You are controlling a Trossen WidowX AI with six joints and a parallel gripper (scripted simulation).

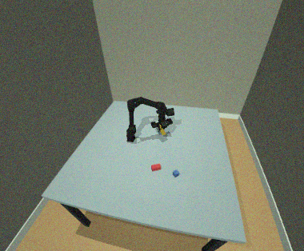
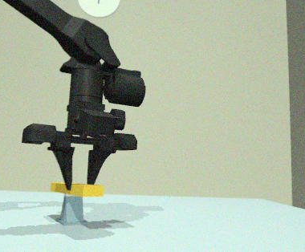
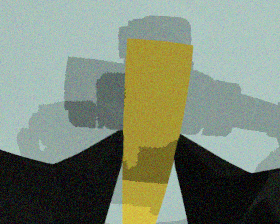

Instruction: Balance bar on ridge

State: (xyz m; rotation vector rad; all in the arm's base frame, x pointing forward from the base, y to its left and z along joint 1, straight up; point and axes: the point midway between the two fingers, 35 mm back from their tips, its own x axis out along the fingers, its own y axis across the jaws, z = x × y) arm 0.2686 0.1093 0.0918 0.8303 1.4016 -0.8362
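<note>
My gripper tip is 1 cm past the yellow bar and 2 cm to the right of it. From my gripper tip the other things lie so: blue cube (17 cm ahead, 40 cm to the right, 4 cm below); then red block (2 cm ahead, 38 cm to the right, 4 cm below).
</note>
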